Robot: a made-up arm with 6 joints.
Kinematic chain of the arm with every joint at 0, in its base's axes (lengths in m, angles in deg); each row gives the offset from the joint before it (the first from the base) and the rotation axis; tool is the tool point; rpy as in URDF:
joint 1: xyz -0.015 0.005 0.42 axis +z
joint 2: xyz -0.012 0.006 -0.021 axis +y
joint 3: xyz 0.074 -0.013 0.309 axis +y
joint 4: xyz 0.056 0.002 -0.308 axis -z
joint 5: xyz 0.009 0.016 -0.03 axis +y
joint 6: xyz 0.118 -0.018 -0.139 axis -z
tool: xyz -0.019 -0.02 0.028 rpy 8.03 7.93 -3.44
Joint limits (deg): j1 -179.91..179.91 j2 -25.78..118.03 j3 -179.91..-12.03 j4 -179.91..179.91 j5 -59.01..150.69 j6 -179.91..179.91
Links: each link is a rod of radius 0.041 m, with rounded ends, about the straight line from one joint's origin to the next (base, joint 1, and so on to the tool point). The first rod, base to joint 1, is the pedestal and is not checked.
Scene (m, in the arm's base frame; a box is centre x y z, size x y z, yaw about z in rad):
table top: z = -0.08
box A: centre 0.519 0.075 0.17 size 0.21 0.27 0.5 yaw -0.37
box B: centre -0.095 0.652 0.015 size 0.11 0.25 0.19 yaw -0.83
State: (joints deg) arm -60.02 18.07 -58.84 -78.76 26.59 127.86
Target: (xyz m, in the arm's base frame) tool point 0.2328 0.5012 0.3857
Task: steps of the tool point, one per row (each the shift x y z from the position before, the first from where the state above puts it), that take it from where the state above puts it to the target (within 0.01 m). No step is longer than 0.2 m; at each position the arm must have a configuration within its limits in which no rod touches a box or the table.
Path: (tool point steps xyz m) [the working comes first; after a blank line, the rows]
Joints at the target: 51.60 21.58 -68.01 -76.37 4.72 133.87
Straight joint move there: touches box A.

1: 0.1099 0.0822 0.0575
2: 0.0810 0.1151 0.0604
3: 0.0417 0.1369 0.0621
4: -0.0032 0.1438 0.0629
5: -0.0232 0.1302 -0.0466
6: -0.0585 0.1209 -0.0467
7: -0.0900 0.1015 -0.0463
8: -0.1144 0.0737 -0.0458

